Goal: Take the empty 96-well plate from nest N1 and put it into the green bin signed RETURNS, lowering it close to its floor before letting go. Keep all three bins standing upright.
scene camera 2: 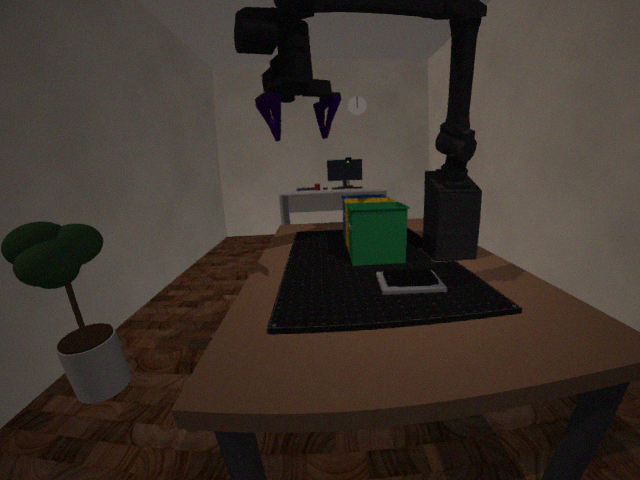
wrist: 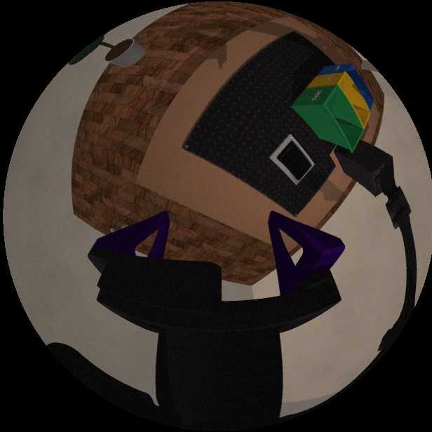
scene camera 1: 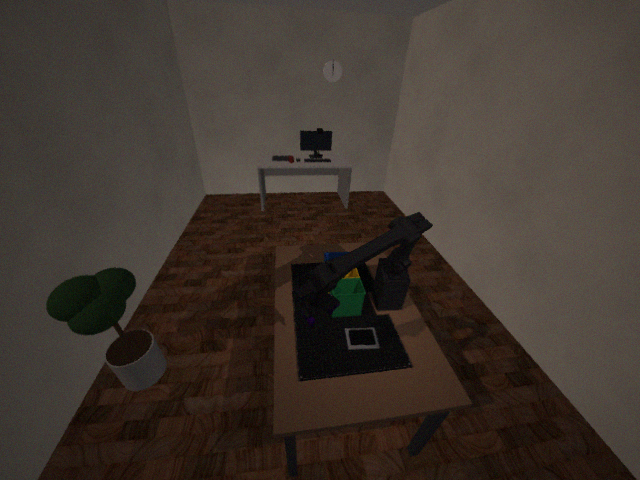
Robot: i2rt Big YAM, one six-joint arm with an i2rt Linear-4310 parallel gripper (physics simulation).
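A black plate sits in the light grey frame of the nest; the nest's sign is not readable. The green bin stands upright beside the nest, farther from the scene cameras. A small label shows on its side in the wrist view, too small to read. My gripper is open and empty, its purple fingers wide apart. It hangs high above the table, left of the green bin and the nest in scene camera 2.
The yellow bin and blue bin stand upright in a close row behind the green one. All stand on the black perforated mat. The arm's base stands right of them.
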